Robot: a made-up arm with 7 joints. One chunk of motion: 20 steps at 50 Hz.
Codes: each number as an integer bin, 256 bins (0 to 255) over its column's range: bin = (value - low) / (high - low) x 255, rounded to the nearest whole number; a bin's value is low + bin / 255 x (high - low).
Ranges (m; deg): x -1.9..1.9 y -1.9..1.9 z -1.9..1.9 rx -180..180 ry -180..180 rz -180..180
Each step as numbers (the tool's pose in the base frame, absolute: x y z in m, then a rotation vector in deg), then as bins.
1 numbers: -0.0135 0.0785 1.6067 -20.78 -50.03 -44.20
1 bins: 127 133 235 113 92 96
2 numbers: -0.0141 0.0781 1.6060 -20.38 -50.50 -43.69
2 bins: 127 133 235 113 92 97
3 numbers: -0.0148 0.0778 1.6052 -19.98 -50.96 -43.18
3 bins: 127 133 235 113 91 97
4 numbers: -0.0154 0.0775 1.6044 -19.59 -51.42 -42.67
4 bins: 126 133 235 114 91 97
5 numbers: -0.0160 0.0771 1.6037 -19.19 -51.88 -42.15
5 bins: 126 133 235 114 91 98
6 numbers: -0.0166 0.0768 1.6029 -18.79 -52.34 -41.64
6 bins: 126 133 235 114 90 98
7 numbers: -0.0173 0.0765 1.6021 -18.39 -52.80 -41.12
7 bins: 126 133 235 114 90 98
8 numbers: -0.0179 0.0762 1.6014 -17.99 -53.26 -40.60
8 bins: 126 133 235 115 90 99
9 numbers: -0.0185 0.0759 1.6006 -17.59 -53.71 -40.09
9 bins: 126 133 235 115 89 99
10 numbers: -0.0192 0.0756 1.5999 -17.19 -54.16 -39.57
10 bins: 126 133 235 115 89 99
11 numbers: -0.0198 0.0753 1.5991 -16.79 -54.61 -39.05
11 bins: 126 133 235 116 89 100
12 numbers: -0.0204 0.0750 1.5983 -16.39 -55.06 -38.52
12 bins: 126 133 235 116 88 100
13 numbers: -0.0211 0.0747 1.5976 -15.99 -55.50 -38.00
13 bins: 126 133 235 116 88 101
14 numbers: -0.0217 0.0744 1.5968 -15.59 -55.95 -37.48
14 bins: 126 132 235 116 88 101
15 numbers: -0.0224 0.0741 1.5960 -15.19 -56.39 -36.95
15 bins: 126 132 235 117 88 101
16 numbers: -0.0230 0.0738 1.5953 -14.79 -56.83 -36.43
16 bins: 126 132 235 117 87 102
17 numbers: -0.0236 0.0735 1.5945 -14.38 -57.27 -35.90
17 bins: 126 132 234 117 87 102
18 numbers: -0.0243 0.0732 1.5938 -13.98 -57.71 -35.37
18 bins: 126 132 234 118 87 102
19 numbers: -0.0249 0.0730 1.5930 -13.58 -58.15 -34.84
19 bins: 126 132 234 118 86 103
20 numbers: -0.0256 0.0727 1.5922 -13.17 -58.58 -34.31
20 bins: 126 132 234 118 86 103
